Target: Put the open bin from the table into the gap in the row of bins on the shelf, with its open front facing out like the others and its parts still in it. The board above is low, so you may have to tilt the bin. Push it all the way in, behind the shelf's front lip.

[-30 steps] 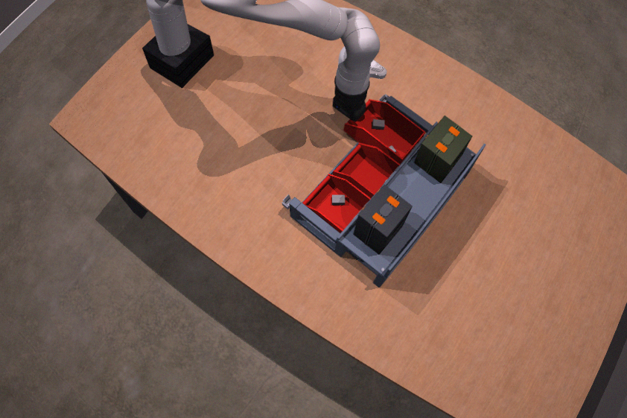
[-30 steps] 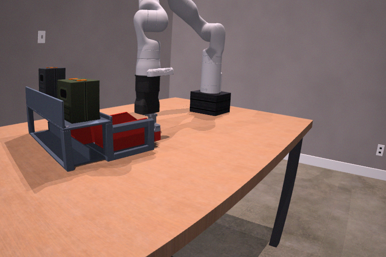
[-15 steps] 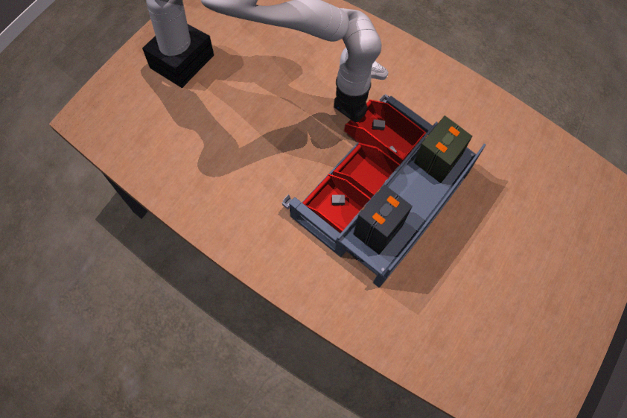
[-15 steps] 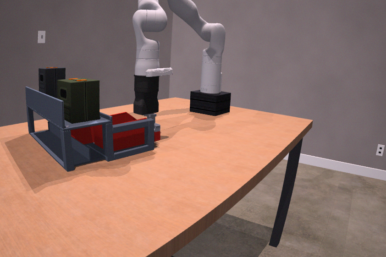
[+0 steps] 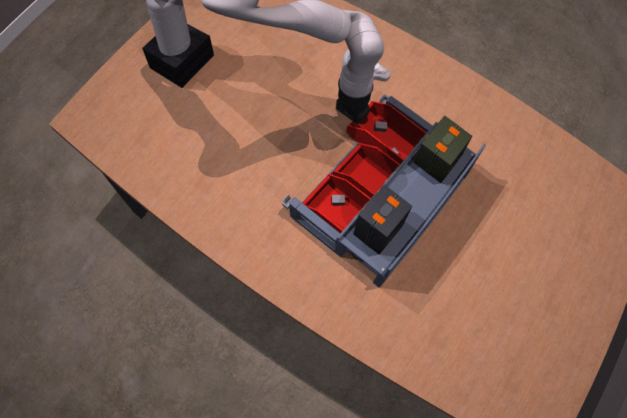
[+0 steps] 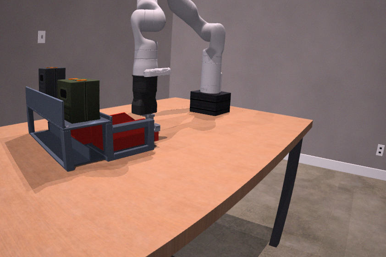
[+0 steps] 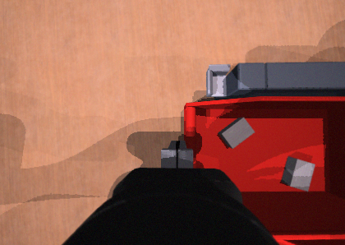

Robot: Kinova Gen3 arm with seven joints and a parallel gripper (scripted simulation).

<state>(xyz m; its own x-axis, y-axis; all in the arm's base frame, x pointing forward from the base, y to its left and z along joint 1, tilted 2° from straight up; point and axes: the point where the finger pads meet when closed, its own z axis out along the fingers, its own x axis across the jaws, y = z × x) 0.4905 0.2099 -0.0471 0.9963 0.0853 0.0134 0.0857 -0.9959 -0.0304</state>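
Now: the shelf lip 110 mm to the right of my hand, 60 mm ahead of it and 30 mm below it. From my hand the other things lie so: black box (250 mm ahead, 210 mm to the right, 130 mm above); green box (240 mm ahead, 120 mm above, 20 mm to the left).
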